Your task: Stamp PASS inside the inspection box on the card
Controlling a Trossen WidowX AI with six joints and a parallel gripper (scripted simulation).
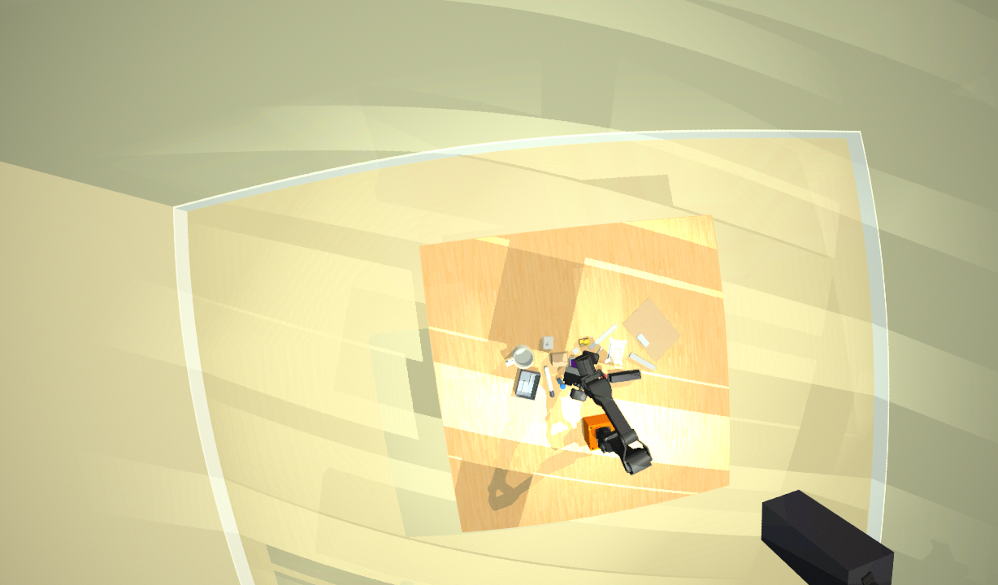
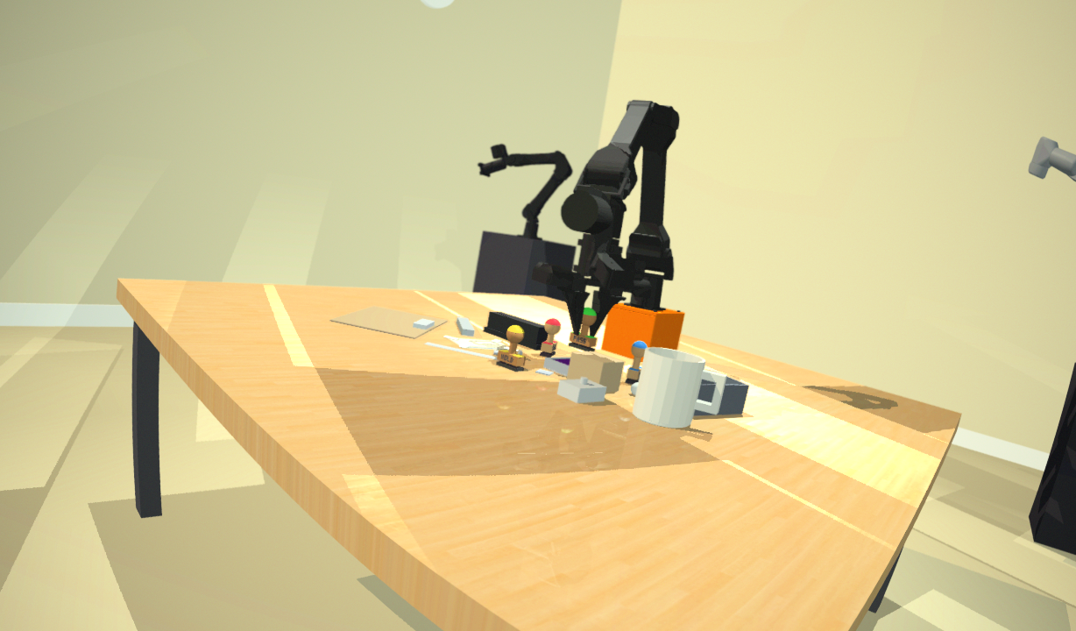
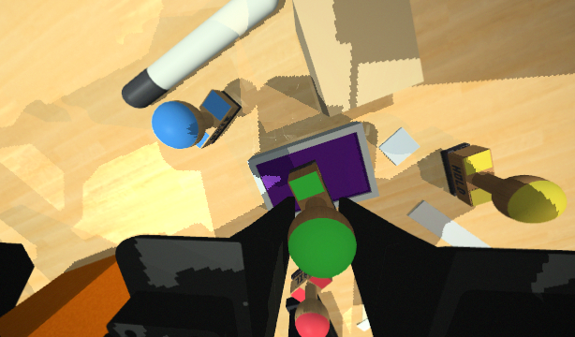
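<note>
My gripper tip is now 50 mm above the purple ink pad. From my gripper tip the other things lie so: beige box (70 mm to the left, 50 mm ahead, 40 mm below); then green-knobbed PASS stamp (right at my gripper tip); then blue stamp (70 mm to the left, 50 mm behind, 40 mm below).
</note>
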